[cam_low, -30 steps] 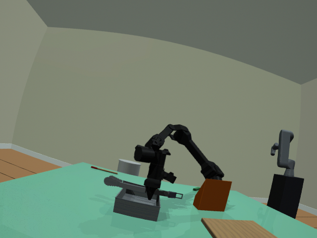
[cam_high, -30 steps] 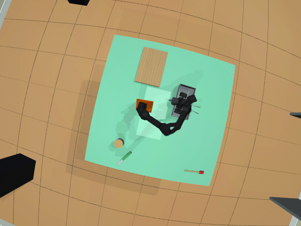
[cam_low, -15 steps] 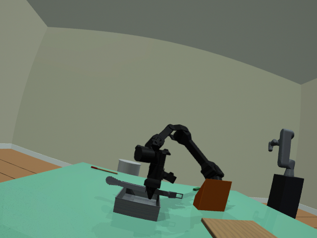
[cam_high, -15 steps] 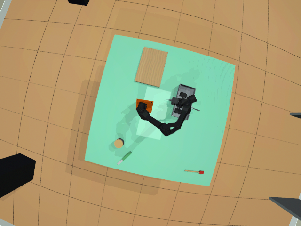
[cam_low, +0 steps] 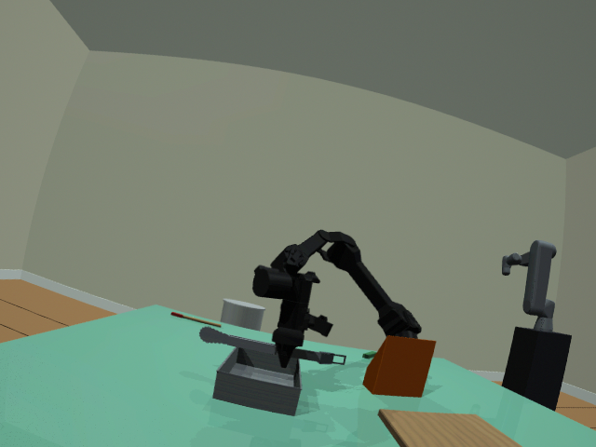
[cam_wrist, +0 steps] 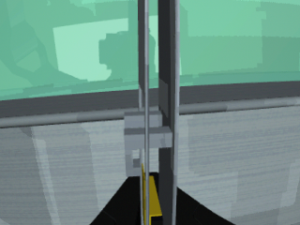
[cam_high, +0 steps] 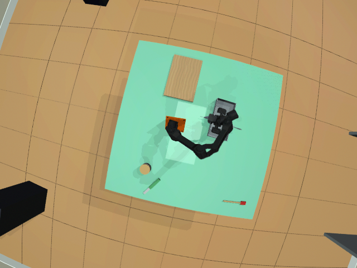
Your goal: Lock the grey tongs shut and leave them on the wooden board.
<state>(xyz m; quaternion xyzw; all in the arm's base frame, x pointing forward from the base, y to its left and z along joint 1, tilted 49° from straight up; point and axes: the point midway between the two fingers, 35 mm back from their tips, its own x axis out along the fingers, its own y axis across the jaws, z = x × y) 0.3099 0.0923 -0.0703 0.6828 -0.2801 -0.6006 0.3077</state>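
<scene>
My gripper tip is 40 mm below the yellow lock piece and 20 mm past it. From my gripper tip the other things lie so: tan round object 500 mm to the right, 410 mm behind, 10 mm below; wooden board 340 mm behind, 270 mm to the left, 40 mm below; grey roasting tin 40 mm ahead, 30 mm to the left, 20 mm below.
</scene>
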